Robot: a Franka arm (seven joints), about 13 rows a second.
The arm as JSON. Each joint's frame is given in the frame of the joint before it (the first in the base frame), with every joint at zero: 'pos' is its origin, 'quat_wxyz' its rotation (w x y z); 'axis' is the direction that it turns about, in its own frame. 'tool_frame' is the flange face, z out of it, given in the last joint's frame.
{
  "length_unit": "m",
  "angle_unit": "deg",
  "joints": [
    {
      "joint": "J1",
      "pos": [
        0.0,
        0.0,
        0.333
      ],
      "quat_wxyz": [
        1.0,
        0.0,
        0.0,
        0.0
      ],
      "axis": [
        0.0,
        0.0,
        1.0
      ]
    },
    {
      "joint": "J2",
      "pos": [
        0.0,
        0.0,
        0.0
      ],
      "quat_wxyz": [
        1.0,
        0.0,
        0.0,
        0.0
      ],
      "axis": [
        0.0,
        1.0,
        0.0
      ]
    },
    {
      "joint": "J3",
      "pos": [
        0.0,
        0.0,
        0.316
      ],
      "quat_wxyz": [
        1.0,
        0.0,
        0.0,
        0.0
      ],
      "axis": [
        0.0,
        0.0,
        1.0
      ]
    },
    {
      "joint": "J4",
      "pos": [
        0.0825,
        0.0,
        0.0
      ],
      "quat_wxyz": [
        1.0,
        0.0,
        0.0,
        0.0
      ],
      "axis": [
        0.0,
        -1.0,
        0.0
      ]
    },
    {
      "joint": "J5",
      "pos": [
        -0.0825,
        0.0,
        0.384
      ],
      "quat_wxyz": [
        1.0,
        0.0,
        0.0,
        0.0
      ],
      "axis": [
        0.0,
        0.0,
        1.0
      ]
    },
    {
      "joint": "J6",
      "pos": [
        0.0,
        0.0,
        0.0
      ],
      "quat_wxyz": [
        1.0,
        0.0,
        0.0,
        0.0
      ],
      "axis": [
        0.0,
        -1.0,
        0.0
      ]
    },
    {
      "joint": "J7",
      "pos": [
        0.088,
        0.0,
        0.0
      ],
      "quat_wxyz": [
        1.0,
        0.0,
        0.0,
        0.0
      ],
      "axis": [
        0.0,
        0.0,
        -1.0
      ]
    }
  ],
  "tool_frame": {
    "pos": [
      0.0,
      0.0,
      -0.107
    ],
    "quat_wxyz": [
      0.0,
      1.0,
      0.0,
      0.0
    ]
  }
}
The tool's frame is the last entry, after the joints.
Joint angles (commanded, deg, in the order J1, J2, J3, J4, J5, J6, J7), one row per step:
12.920, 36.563, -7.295, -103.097, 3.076, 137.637, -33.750
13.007, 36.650, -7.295, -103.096, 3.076, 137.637, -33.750
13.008, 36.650, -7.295, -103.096, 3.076, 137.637, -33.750
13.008, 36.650, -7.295, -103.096, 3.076, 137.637, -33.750
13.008, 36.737, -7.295, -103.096, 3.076, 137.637, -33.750
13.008, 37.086, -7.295, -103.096, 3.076, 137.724, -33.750
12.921, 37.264, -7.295, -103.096, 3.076, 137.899, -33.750
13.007, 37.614, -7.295, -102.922, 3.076, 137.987, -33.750
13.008, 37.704, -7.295, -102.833, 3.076, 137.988, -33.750
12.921, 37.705, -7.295, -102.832, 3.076, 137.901, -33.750
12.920, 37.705, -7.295, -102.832, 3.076, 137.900, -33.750
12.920, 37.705, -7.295, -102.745, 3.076, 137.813, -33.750
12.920, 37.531, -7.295, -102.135, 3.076, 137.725, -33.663
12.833, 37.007, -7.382, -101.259, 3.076, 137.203, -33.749
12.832, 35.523, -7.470, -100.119, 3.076, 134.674, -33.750
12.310, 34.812, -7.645, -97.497, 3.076, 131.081, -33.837
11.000, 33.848, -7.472, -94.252, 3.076, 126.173, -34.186
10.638, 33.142, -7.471, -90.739, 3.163, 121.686, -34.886
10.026, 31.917, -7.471, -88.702, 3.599, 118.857, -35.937
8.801, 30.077, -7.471, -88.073, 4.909, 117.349, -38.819
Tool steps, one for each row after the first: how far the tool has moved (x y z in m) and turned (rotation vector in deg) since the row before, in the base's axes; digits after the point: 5 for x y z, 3 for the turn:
-0.00031, 0.00094, -0.00097, -0.019, 0.084, 0.087
0.00000, 0.00001, 0.00000, 0.000, 0.000, 0.001
0.00000, 0.00000, 0.00000, 0.000, 0.000, 0.000
-0.00021, -0.00005, -0.00098, -0.020, 0.085, 0.000
-0.00070, -0.00018, -0.00380, -0.071, 0.253, 0.004
-0.00001, -0.00105, -0.00175, -0.025, -0.001, -0.080
0.00022, 0.00101, -0.00262, -0.050, 0.081, 0.103
0.00031, 0.00007, -0.00040, -0.009, -0.001, 0.008
-0.00006, -0.00100, -0.00013, -0.007, 0.087, -0.091
0.00000, -0.00001, 0.00000, 0.000, 0.001, -0.001
0.00036, 0.00009, 0.00047, 0.004, 0.001, 0.003
0.00393, 0.00087, 0.00603, 0.104, -0.689, -0.043
0.00563, -0.00062, 0.01137, 0.131, -0.866, -0.024
0.00497, 0.00065, 0.02141, 0.212, -0.068, -0.084
0.00944, -0.00528, 0.02216, 0.082, 0.270, -0.512
0.00948, -0.01080, 0.02831, 0.309, 0.762, -0.740
0.00852, -0.00148, 0.02895, 0.288, 0.316, 0.416
0.00410, -0.00550, 0.02663, 0.652, -0.374, 0.294
0.00026, -0.01322, 0.02495, 1.503, -0.910, 1.059

